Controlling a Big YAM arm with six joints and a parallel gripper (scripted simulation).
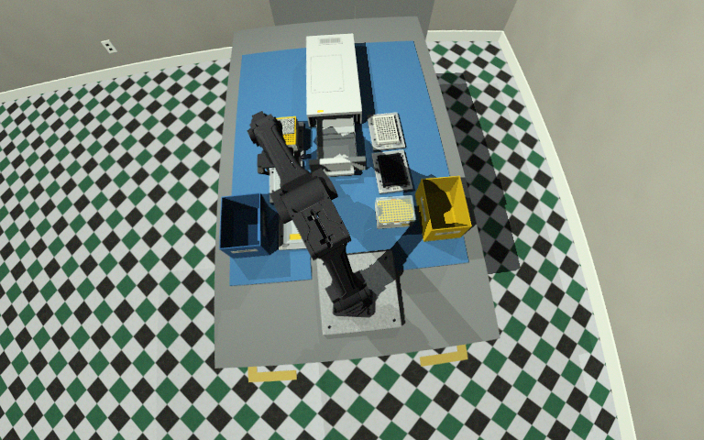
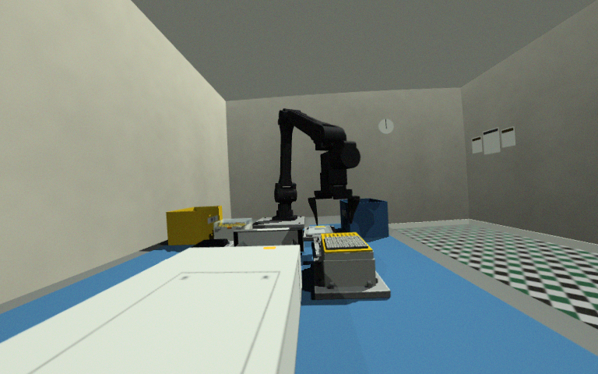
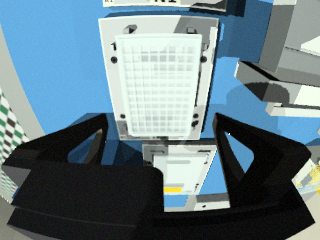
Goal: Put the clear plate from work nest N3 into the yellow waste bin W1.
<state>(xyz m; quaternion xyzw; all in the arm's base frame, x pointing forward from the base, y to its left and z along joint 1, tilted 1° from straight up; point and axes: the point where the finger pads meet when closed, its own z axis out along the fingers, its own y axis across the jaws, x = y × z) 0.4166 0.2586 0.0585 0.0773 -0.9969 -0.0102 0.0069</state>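
The clear plate lies 60 mm below my hand. From my hand the other things lie so: yellow tip box (160 mm ahead, 20 mm below, 10 mm to the left); then lidded plate (170 mm behind, 60 mm to the right, 60 mm below); then grey nest (70 mm below).
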